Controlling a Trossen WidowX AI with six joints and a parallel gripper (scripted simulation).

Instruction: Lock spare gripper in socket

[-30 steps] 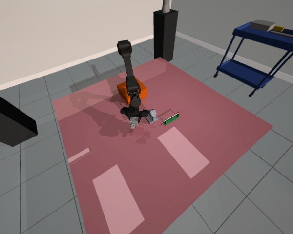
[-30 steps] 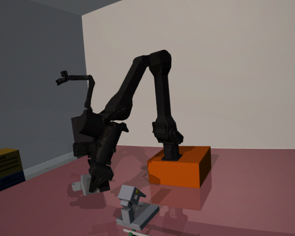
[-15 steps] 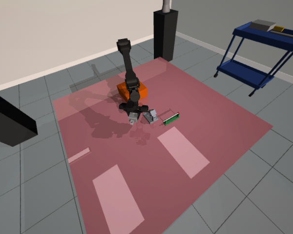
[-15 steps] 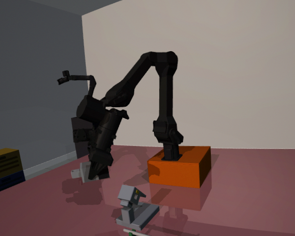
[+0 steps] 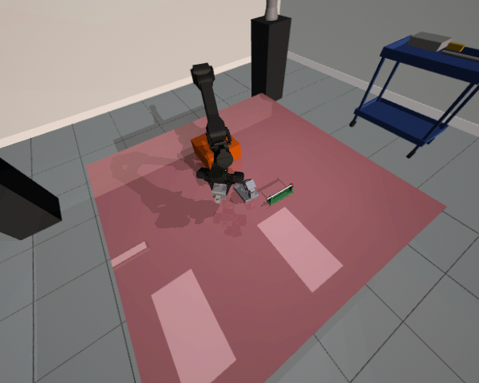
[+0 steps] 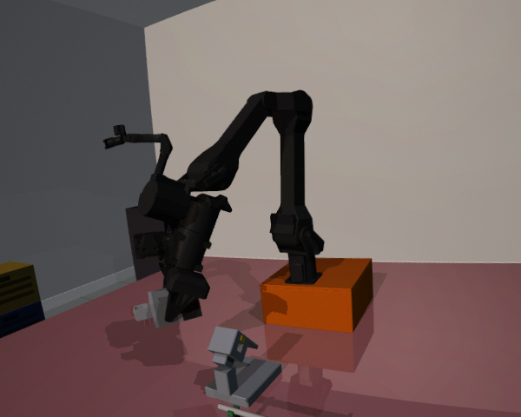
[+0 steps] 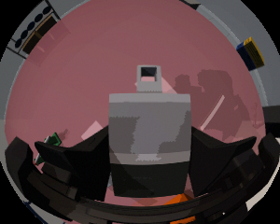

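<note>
My gripper tip is 140 mm to the right of the grey mount, 60 mm above it and 10 mm short of it. The rest, counted from my gripper tip: spare gripper: 10 mm above; green tray: 250 mm to the left, 120 mm ahead, 90 mm below.
</note>
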